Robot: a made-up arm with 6 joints. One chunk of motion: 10 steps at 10 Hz.
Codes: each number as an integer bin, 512 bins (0 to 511) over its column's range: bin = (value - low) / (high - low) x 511, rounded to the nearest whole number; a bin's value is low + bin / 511 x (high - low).
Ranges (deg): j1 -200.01..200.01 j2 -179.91..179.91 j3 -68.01..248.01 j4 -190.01..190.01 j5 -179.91..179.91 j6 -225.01..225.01
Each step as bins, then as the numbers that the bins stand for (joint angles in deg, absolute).
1 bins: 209 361 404 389 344 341
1 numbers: -36.40 74.29 181.84 99.28 62.32 75.30
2 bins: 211 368 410 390 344 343
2 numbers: -34.84 79.22 185.55 100.02 62.32 77.06
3 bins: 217 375 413 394 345 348
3 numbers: -30.14 84.15 187.40 103.00 63.02 81.46
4 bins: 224 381 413 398 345 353
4 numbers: -24.66 88.37 187.40 105.97 63.02 85.86
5 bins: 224 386 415 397 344 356
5 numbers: -24.66 91.89 188.64 105.23 62.32 88.51
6 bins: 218 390 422 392 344 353
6 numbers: -29.36 94.71 192.97 101.51 62.32 85.86
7 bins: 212 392 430 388 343 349
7 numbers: -34.05 96.12 197.92 98.54 61.61 82.34
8 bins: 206 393 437 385 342 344
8 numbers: -38.75 96.82 202.25 96.31 60.91 77.94
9 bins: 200 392 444 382 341 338
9 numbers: -43.45 96.12 206.57 94.08 60.20 72.65
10 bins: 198 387 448 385 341 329
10 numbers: -45.01 92.60 209.05 96.31 60.20 64.73
